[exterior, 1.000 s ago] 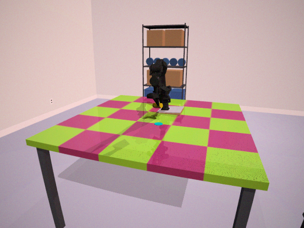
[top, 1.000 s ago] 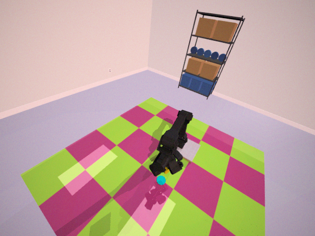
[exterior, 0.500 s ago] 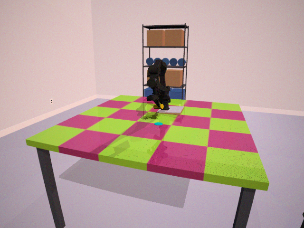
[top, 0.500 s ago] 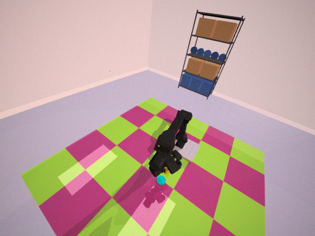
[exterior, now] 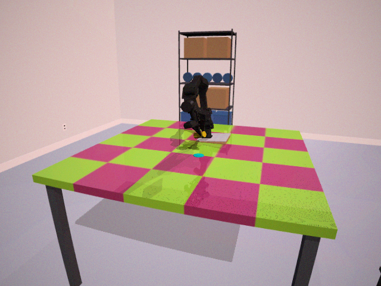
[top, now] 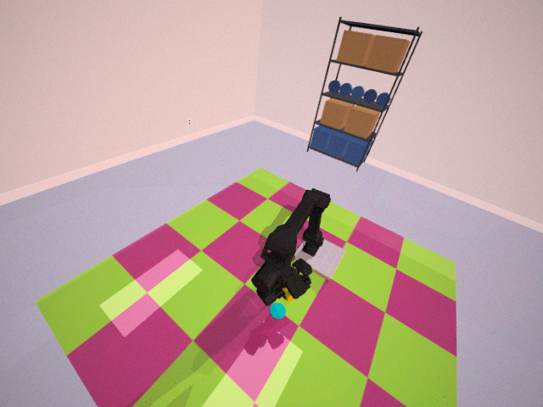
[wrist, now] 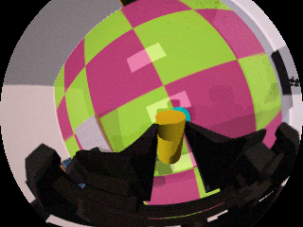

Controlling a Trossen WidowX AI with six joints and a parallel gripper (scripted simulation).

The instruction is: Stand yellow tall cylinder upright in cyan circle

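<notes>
My gripper tip is now 120 mm above the cyan circle, 20 mm to the left of it and 10 mm short of it. From my gripper tip the other things lie so: yellow tall cylinder: 20 mm to the right, 10 mm below, 10 mm behind.
</notes>
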